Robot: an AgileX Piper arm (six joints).
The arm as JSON. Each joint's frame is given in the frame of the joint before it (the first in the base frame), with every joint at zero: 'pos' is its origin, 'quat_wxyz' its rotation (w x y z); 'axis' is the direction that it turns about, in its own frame. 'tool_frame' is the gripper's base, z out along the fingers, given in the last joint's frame.
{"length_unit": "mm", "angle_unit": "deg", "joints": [
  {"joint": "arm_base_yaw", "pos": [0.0, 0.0, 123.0], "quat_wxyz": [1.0, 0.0, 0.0, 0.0], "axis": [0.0, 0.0, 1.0]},
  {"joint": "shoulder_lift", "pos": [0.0, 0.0, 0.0], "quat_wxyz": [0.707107, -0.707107, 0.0, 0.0], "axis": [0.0, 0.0, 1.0]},
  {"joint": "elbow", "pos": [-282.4, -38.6, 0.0], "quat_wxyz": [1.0, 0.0, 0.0, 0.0], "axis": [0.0, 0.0, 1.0]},
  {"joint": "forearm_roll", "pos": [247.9, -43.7, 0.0], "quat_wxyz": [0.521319, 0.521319, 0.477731, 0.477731], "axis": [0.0, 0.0, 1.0]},
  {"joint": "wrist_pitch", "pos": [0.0, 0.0, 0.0], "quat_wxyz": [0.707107, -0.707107, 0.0, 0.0], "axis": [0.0, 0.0, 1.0]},
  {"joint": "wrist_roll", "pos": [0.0, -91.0, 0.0], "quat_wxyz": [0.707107, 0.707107, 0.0, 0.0], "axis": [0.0, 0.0, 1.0]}
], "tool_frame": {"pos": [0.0, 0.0, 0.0], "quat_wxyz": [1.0, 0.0, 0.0, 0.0]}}
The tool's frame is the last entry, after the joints.
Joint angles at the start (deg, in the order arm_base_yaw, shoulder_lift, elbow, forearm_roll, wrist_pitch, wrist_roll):
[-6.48 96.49 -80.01 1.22 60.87 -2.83]
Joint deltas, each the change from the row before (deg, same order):
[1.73 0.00 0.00 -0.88 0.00 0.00]
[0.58 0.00 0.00 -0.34 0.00 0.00]
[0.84 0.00 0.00 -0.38 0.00 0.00]
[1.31 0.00 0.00 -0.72 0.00 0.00]
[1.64 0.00 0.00 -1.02 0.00 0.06]
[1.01 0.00 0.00 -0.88 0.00 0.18]
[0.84 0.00 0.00 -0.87 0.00 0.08]
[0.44 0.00 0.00 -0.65 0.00 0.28]
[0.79 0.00 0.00 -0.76 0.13 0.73]
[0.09 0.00 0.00 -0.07 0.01 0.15]
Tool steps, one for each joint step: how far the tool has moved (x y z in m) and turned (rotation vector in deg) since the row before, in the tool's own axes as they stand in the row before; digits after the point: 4 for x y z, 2 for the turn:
[-0.0002 0.0093 0.0001 0.24 0.04 -2.08]
[-0.0001 0.0030 0.0000 0.12 0.01 -0.72]
[-0.0002 0.0046 0.0000 0.08 0.00 -0.99]
[-0.0003 0.0069 -0.0001 0.23 -0.01 -1.60]
[-0.0005 0.0085 -0.0002 0.40 -0.03 -2.00]
[-0.0004 0.0049 -0.0002 0.46 -0.02 -1.21]
[-0.0003 0.0039 -0.0002 0.51 -0.03 -1.14]
[-0.0002 0.0018 -0.0002 0.44 -0.01 -0.45]
[-0.0002 0.0037 -0.0003 0.42 0.08 -0.39]
[0.0000 0.0004 0.0000 0.03 0.00 0.03]

